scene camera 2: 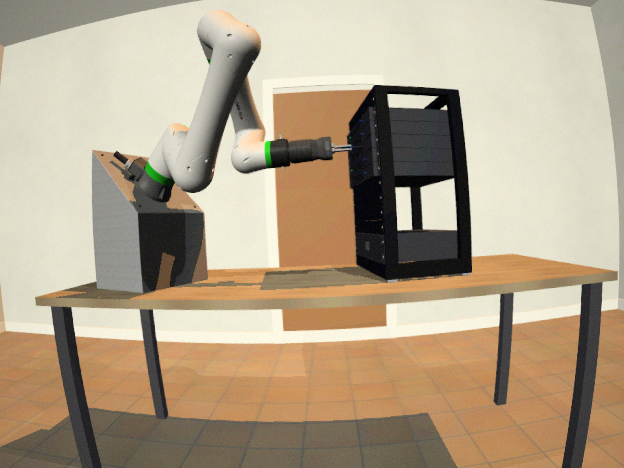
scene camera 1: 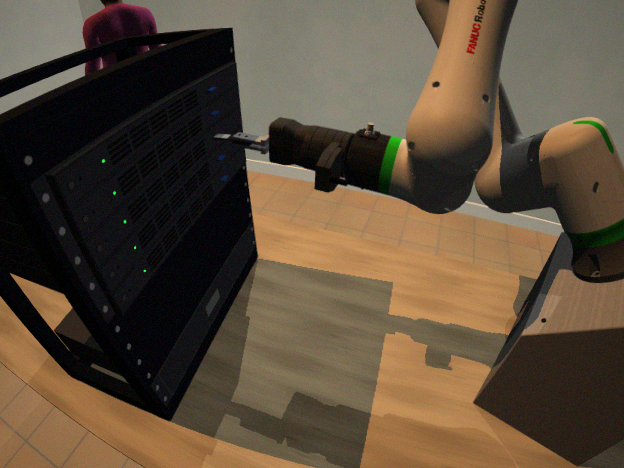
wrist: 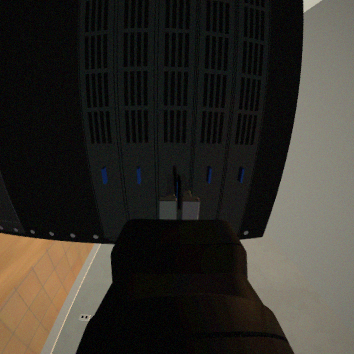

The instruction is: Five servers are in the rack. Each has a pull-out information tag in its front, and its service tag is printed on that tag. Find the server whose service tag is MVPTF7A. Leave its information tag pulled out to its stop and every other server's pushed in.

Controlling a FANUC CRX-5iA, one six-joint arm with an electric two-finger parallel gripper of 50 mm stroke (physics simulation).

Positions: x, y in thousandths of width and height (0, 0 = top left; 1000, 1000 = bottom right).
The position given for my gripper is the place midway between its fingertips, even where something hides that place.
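Observation:
Black rack (scene camera 1: 209, 426) visible, also in scene camera 2 (scene camera 2: 643, 315) and in the wrist view (wrist: 301, 301). My gripper (scene camera 1: 377, 296) likewise visible, in scene camera 2 (scene camera 2: 563, 315) and in the wrist view (wrist: 496, 521) too.

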